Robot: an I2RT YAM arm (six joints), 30 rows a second.
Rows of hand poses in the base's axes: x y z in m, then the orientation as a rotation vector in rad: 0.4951 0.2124 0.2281 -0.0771 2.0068 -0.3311; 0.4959 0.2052 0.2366 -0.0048 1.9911 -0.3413; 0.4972 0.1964 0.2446 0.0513 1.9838 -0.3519; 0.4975 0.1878 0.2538 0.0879 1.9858 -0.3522; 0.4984 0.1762 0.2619 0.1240 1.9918 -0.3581; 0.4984 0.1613 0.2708 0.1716 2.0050 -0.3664; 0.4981 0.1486 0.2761 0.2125 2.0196 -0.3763; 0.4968 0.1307 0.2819 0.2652 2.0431 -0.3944; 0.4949 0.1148 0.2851 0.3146 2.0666 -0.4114; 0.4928 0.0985 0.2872 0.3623 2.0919 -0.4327; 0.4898 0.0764 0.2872 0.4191 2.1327 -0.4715; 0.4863 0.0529 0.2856 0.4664 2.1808 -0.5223; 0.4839 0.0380 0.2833 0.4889 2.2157 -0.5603; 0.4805 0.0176 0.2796 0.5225 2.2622 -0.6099; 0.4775 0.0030 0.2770 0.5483 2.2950 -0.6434
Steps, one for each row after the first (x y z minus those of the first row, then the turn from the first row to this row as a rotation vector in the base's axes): 0.0008 -0.0072 0.0085 0.0232 -0.0240 -0.0535; 0.0021 -0.0160 0.0165 0.0397 -0.0366 -0.0972; 0.0024 -0.0246 0.0257 0.0558 -0.0382 -0.1234; 0.0033 -0.0362 0.0338 0.0680 -0.0350 -0.1522; 0.0033 -0.0511 0.0427 0.0841 -0.0250 -0.1908; 0.0030 -0.0638 0.0480 0.0960 -0.0124 -0.2254; 0.0017 -0.0817 0.0538 0.1079 0.0097 -0.2725; -0.0002 -0.0976 0.0570 0.1190 0.0326 -0.3164; -0.0023 -0.1139 0.0591 0.1263 0.0584 -0.3608; -0.0053 -0.1360 0.0591 0.1262 0.1021 -0.4196; -0.0088 -0.1595 0.0575 0.1143 0.1554 -0.4762; -0.0112 -0.1744 0.0552 0.1001 0.1947 -0.5091; -0.0146 -0.1948 0.0515 0.0836 0.2478 -0.5543; -0.0176 -0.2094 0.0489 0.0740 0.2856 -0.5864
